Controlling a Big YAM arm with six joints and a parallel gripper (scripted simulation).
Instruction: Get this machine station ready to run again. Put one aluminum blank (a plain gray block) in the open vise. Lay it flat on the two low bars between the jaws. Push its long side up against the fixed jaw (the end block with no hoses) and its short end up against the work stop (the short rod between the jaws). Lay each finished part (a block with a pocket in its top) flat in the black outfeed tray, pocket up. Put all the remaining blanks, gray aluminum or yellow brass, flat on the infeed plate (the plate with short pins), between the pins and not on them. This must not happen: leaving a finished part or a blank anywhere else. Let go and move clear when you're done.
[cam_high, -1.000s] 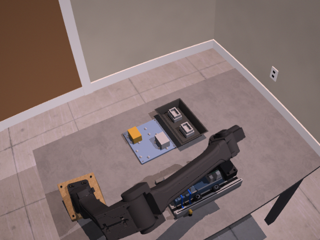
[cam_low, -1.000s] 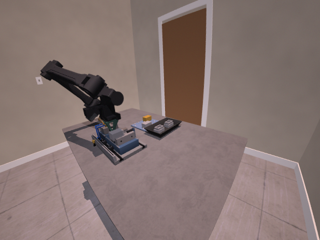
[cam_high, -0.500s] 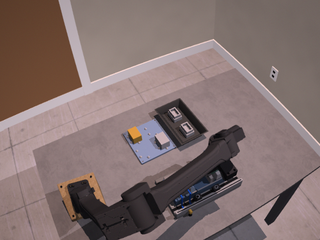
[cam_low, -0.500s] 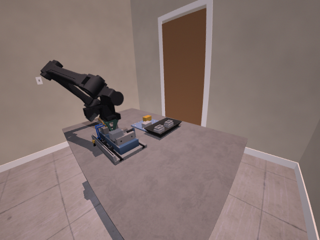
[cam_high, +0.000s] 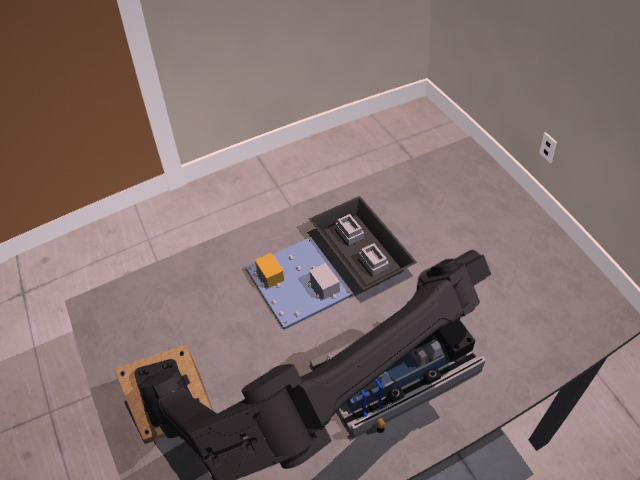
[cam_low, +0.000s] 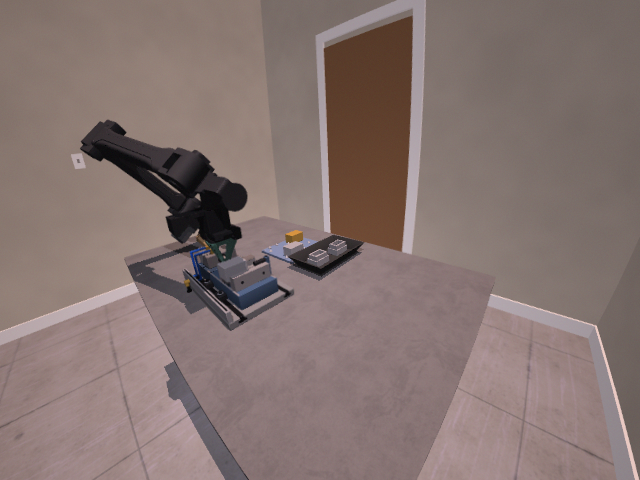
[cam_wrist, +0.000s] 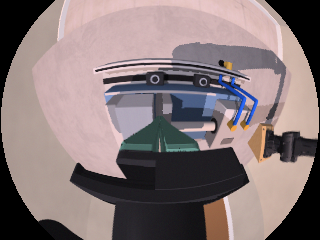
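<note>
Right now the blue vise is 70 mm below my hand, 40 mm behind it and 30 mm to the left of it. Round my hand: gray rail (70 mm to the right, 70 mm below, 30 mm behind); yellow brass blank (340 mm to the left, 210 mm behind, 80 mm below).
</note>
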